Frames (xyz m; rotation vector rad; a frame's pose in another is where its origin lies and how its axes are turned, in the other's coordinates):
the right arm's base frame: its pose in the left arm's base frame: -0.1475 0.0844 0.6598 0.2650 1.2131 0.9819
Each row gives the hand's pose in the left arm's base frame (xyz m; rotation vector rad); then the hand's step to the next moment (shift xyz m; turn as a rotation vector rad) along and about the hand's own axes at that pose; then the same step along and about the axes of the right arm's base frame.
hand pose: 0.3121 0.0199 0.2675 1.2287 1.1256 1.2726
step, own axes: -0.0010 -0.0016 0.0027 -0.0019 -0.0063 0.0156
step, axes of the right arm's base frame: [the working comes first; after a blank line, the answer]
step, axes of the left arm's base frame: 0.0028 -0.0009 -0.0015 0.0159 -0.0017 -0.0056

0.0004 -0.0029 0.0015 0.0027 -0.0124 0.0112
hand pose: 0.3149 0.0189 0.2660 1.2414 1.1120 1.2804
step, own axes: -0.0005 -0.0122 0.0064 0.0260 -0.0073 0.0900
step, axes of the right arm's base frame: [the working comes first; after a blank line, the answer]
step, axes of the left arm's base frame: 0.0070 0.0004 -0.0118 0.0907 0.0244 -0.0003

0.0082 -0.0109 0.0018 0.0199 -0.0305 0.0866
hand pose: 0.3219 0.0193 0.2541 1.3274 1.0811 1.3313
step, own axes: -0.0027 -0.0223 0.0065 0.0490 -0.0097 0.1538
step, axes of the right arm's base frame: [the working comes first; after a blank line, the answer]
step, axes of the left arm's base frame: 0.0071 0.0011 -0.0223 0.1551 0.0457 0.0031

0.0156 -0.0173 -0.0019 0.0347 -0.0475 0.1506
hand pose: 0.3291 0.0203 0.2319 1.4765 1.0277 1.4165
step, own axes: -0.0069 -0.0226 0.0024 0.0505 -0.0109 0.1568
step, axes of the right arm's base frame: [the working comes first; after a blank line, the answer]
step, axes of the left arm's base frame: 0.0019 0.0007 -0.0237 0.1581 0.0474 0.0023

0.0162 -0.0158 -0.0071 0.0366 -0.0484 0.1535
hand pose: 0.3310 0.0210 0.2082 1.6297 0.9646 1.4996
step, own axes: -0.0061 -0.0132 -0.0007 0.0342 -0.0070 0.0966
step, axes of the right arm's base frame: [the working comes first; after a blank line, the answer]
step, axes of the left arm's base frame: -0.0018 0.0008 -0.0144 0.0975 0.0321 0.0026

0.0101 -0.0080 -0.0067 0.0239 -0.0275 0.0960
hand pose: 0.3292 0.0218 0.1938 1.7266 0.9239 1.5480
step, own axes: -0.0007 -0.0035 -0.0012 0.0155 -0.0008 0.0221
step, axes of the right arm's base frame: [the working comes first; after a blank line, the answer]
step, axes of the left arm's base frame: -0.0015 0.0014 -0.0032 0.0229 0.0133 0.0055

0.0031 -0.0005 -0.0021 0.0067 0.0001 0.0262
